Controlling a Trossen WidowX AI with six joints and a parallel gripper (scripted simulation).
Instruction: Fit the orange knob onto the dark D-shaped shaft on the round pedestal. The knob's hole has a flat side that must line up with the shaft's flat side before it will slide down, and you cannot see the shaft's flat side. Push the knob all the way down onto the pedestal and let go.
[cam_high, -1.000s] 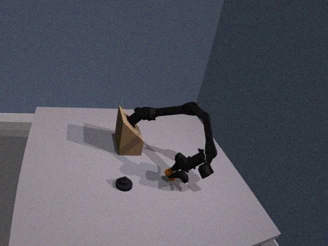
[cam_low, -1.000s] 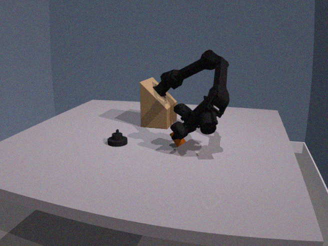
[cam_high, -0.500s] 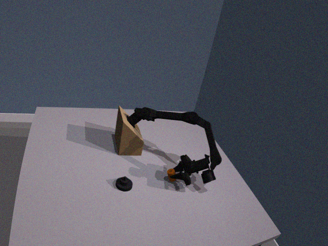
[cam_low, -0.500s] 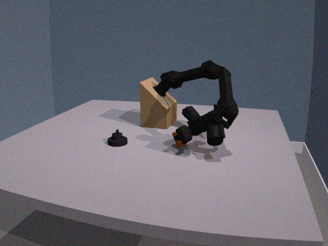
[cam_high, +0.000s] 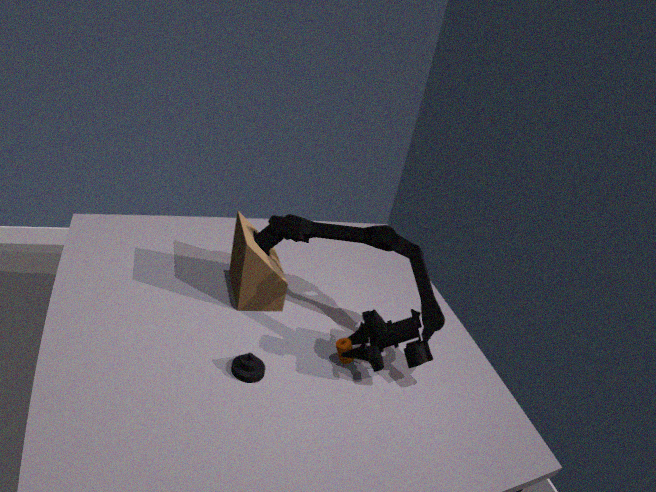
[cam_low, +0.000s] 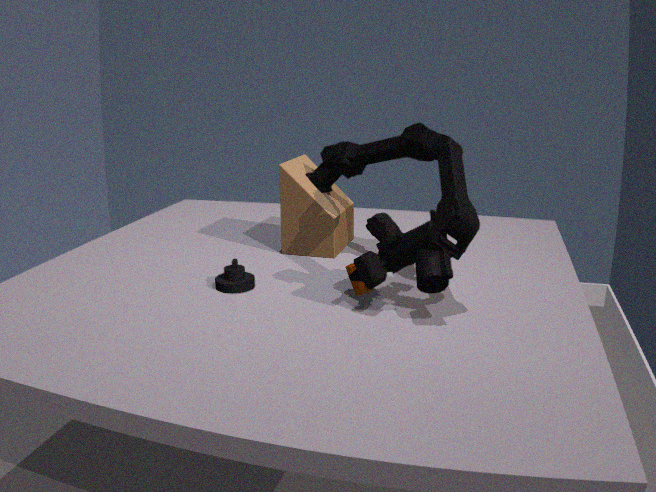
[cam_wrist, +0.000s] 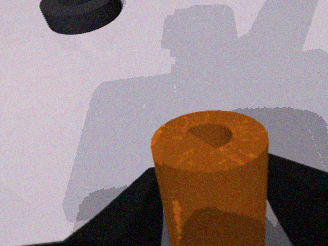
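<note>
My gripper tip is now 1 cm to the right of the orange knob. The rest, counted from my gripper tip: dark round pedestal 24 cm to the right, 6 cm ahead, 1 cm below.
</note>
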